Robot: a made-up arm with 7 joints.
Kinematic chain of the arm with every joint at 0, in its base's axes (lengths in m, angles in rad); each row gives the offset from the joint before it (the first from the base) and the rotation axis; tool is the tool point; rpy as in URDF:
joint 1: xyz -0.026 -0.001 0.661 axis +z
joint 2: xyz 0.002 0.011 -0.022 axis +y
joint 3: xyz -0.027 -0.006 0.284 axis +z
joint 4: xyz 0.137 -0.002 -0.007 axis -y
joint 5: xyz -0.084 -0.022 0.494 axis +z
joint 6: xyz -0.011 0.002 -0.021 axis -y
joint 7: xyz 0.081 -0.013 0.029 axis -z
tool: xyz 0.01 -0.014 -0.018 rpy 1.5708 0 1.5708
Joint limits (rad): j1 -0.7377..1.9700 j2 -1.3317..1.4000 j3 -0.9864..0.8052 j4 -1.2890..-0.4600 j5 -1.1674..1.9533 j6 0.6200..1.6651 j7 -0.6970..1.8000
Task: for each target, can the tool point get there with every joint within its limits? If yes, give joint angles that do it. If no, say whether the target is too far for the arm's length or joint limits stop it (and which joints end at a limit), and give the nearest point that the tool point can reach.
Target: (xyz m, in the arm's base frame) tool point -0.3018 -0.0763 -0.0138
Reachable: no: joint limits stop it (at a limit: joint 1, joint 2, joint 4, joint 6) | nearest point -0.4677 0.3976 0.1500 | short by 0.528 m
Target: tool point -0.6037 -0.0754 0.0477
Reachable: no: joint limits stop it (at a limit: joint 1, joint 2, joint 4, joint 6) | nearest point -0.6266 0.3100 0.2598 | short by 0.441 m
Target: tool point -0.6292 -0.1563 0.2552
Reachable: no: joint limits stop it (at a limit: joint 1, joint 2, joint 3, joint 4, joint 6) | nearest point -0.6579 0.2929 0.2951 | short by 0.452 m
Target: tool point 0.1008 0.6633 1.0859
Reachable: yes | joints 1.1026 0.2479 0.4130 -1.0758 -0.3522 0.9003 1.4808
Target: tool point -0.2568 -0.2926 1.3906
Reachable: yes | joints 0.9913 -0.9106 0.1732 -0.6080 0.4004 1.0678 1.4967
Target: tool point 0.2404 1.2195 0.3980
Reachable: no: too far | nearest point 0.1596 0.8495 0.4812 | short by 0.388 m
